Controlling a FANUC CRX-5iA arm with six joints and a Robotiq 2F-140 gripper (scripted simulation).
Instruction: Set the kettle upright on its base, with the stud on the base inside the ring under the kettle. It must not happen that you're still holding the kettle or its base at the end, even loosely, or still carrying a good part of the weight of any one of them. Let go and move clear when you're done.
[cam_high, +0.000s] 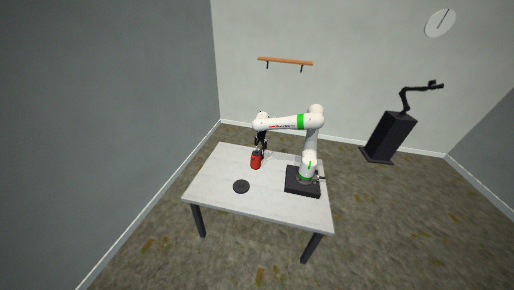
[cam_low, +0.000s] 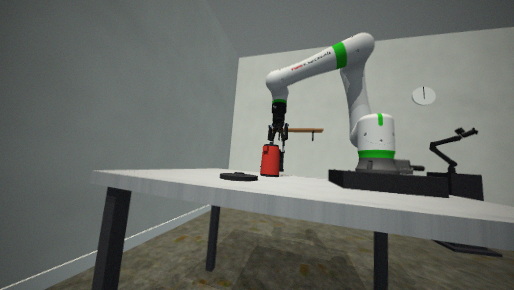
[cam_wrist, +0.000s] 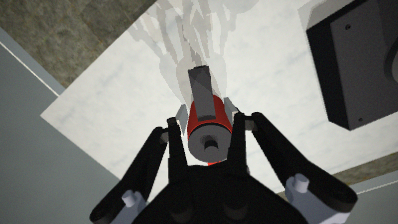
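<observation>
My hand is 8 cm above the red kettle, 2 cm to the right of it and 1 cm short of it. The rest, counted from my hand: round black base 34 cm to the left, 16 cm below, 13 cm ahead.
</observation>
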